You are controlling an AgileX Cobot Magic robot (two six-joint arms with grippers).
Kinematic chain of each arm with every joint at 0, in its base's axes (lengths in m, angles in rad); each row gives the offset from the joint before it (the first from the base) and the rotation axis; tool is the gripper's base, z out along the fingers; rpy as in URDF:
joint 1: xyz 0 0 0.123 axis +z
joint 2: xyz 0 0 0 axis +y
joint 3: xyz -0.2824 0 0.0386 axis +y
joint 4: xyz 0.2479 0 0.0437 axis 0.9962 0 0.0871
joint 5: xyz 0 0 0 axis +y
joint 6: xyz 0.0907 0 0.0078 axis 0.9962 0 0.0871
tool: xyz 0 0 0 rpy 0 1.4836 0
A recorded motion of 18 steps. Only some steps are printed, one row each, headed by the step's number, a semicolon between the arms.
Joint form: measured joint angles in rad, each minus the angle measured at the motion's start. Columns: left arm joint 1, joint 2, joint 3, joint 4, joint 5, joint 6; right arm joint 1, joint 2, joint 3, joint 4, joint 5, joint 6.
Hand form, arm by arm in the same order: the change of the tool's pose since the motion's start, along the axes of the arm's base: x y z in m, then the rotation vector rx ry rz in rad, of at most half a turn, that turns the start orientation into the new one. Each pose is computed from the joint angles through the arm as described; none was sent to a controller.
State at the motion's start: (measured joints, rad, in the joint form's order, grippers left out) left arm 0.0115 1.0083 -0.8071 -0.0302 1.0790 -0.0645; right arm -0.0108 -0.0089 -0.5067 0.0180 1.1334 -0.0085
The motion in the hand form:
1: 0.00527 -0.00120 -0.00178 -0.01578 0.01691 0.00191; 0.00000 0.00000 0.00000 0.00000 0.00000 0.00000
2: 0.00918 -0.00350 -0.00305 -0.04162 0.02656 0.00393; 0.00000 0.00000 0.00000 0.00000 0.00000 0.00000
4: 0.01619 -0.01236 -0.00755 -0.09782 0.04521 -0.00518; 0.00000 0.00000 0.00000 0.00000 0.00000 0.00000
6: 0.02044 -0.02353 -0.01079 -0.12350 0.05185 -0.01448; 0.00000 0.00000 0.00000 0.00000 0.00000 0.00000
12: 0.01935 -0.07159 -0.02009 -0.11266 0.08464 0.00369; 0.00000 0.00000 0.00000 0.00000 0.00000 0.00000
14: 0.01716 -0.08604 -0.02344 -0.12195 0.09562 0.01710; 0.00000 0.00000 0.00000 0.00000 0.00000 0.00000
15: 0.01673 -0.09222 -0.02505 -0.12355 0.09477 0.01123; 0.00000 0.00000 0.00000 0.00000 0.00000 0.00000
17: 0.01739 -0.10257 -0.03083 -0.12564 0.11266 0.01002; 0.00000 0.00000 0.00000 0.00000 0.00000 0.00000
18: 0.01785 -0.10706 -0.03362 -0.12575 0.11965 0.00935; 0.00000 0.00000 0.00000 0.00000 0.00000 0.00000
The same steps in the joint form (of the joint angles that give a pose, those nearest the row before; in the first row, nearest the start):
1: 0.0000 0.0263 -0.0093 -0.0157 0.0001 0.0000; 0.0000 0.0000 0.0000 0.0000 0.0000 0.0000
2: -0.0015 0.0448 -0.0155 -0.0417 -0.0023 0.0000; 0.0000 0.0000 0.0000 0.0000 0.0000 0.0000
4: -0.0267 0.0794 -0.0186 -0.0967 -0.0162 -0.0067; 0.0000 0.0000 0.0000 0.0000 0.0000 0.0000
6: -0.0810 0.1009 -0.0186 -0.1096 -0.0377 -0.0495; 0.0000 0.0000 0.0000 0.0000 0.0000 0.0000
12: -0.3729 0.1523 -0.0197 0.0107 -0.0764 -0.4003; 0.0000 0.0000 0.0000 0.0000 0.0000 0.0000
14: -0.4505 0.1705 -0.0197 0.0302 -0.0880 -0.5009; 0.0000 0.0000 0.0000 0.0000 0.0000 0.0000
15: -0.4815 0.1798 -0.0197 0.0384 -0.0992 -0.5299; 0.0000 0.0000 0.0000 0.0000 0.0000 0.0000
17: -0.5249 0.2095 -0.0197 0.0417 -0.1139 -0.5743; 0.0000 0.0000 0.0000 0.0000 0.0000 0.0000
18: -0.5428 0.2237 -0.0197 0.0435 -0.1220 -0.5925; 0.0000 0.0000 0.0000 0.0000 0.0000 0.0000

